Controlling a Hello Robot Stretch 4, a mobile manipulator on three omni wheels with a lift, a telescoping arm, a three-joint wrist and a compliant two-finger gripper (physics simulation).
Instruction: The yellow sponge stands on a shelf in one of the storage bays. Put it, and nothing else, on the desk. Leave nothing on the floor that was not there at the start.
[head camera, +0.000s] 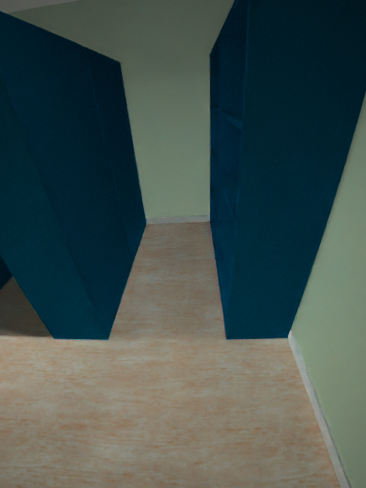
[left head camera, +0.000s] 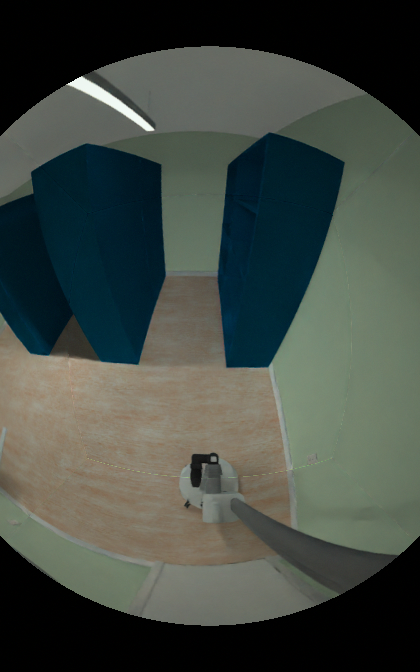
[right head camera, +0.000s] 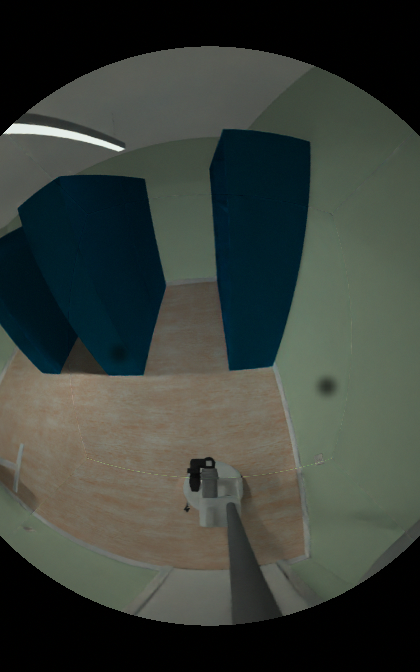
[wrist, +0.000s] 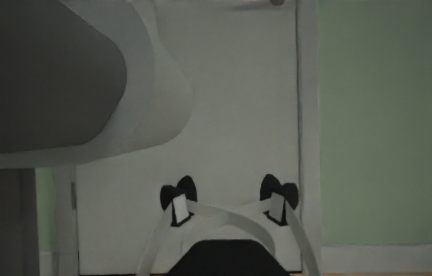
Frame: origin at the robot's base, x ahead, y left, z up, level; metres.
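Where they show: gripper, between the fingertips: (wrist: 228, 190).
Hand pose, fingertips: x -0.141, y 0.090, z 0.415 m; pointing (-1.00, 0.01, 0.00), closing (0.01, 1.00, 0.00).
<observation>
After its pixels a point has its place.
The yellow sponge does not show in any view. Dark blue shelf units stand ahead: a right one (head camera: 280, 175) @[x 1.098, y -0.364, z 1.202 m] (left head camera: 285, 240) (right head camera: 262, 260) near the right wall, and a middle one (head camera: 65, 165) @[x 1.326, y 0.735, z 1.243 m] (left head camera: 115, 260) (right head camera: 107, 265) to the left of it. The right unit's open side, with shelf edges, faces the aisle between the two; what stands on its shelves cannot be made out. Part of the desk's pale leg frame (left head camera: 2, 445) (right head camera: 19, 467) shows at the far left. My gripper (wrist: 228, 190) @[x -0.141, y 0.090, z 0.415 m] is open and empty, with its fingertips apart in front of a pale door.
A third blue unit (left head camera: 27, 270) (right head camera: 30, 300) stands further left, with a shaded gap beside the middle one. The aisle ends at a green wall (head camera: 172, 150) @[x 2.953, y 0.299, z 0.960 m]. A green wall (head camera: 345, 300) @[x 0.806, y -0.660, z 0.714 m] runs along the right. The pale door (wrist: 240, 100) @[x -0.795, y 0.139, z 0.566 m] is behind my base.
</observation>
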